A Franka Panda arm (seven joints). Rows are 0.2 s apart.
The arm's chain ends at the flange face. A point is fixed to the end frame.
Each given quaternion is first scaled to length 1.
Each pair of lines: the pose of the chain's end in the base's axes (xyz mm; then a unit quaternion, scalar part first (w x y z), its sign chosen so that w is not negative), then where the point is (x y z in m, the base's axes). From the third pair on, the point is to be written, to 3 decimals.
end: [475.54 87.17 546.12 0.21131 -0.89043 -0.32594 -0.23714]
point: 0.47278 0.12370 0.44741
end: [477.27 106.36 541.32 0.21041 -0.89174 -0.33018 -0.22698]
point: 0.47252 0.14179 0.44229
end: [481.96 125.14 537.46 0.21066 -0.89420 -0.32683 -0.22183]
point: 0.476 0.160 0.438
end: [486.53 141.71 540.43 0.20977 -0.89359 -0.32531 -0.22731]
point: 0.482 0.177 0.441
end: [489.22 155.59 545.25 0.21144 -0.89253 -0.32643 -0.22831]
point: 0.485 0.191 0.446
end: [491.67 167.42 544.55 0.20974 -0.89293 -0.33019 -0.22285]
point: 0.486 0.202 0.445
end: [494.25 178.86 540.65 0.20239 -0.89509 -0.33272 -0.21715]
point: 0.488 0.212 0.441
